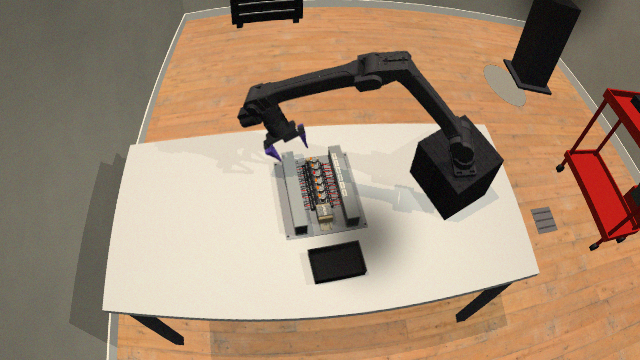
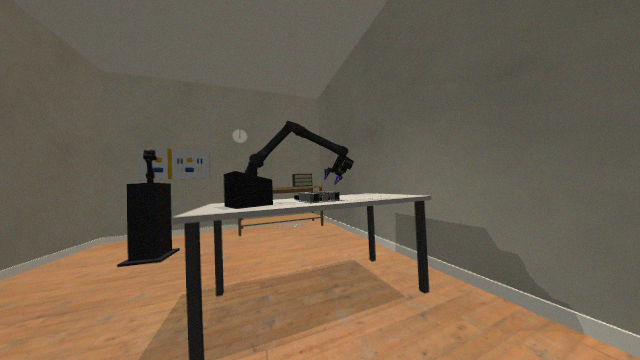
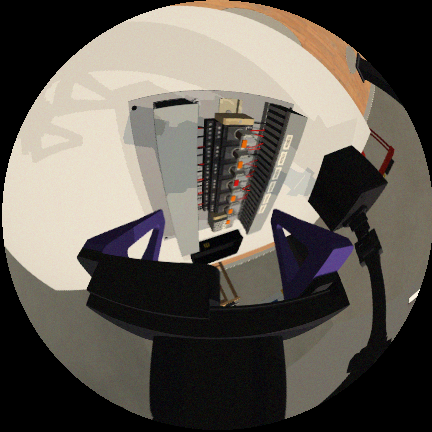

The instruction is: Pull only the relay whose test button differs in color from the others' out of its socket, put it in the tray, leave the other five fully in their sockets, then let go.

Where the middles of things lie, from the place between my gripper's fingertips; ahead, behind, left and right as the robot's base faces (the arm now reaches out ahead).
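So you can picture it, the grey panel [image 3: 141,119] is 140 mm below my hand, and it's also 80 mm behind the hand and 60 mm to the left of it.
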